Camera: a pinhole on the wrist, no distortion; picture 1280 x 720 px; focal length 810.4 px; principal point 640.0 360.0 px. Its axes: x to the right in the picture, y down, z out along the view. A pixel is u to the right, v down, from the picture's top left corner.
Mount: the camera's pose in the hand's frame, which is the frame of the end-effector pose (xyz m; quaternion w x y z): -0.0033 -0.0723 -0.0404 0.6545 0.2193 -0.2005 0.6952
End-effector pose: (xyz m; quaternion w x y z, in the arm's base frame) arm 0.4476 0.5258 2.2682 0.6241 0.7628 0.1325 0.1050
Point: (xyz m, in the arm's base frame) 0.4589 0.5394 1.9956
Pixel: 134.7 329.8
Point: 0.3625 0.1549 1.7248
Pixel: 566.4 666.3
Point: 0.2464 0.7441 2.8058
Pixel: behind the camera
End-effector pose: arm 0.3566 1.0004 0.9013 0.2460 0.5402 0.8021 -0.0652
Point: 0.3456 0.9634 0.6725
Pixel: 1223.9 38.9
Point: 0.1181 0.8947 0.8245
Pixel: 46.4 320.8
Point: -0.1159 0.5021 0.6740
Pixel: 159.7 664.1
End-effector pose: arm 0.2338 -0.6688 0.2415 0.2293 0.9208 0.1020 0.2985
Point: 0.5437 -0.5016 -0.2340
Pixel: 705.6 298.4
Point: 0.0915 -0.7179 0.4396
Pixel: behind the camera
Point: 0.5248 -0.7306 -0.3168
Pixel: 992.5 466.0
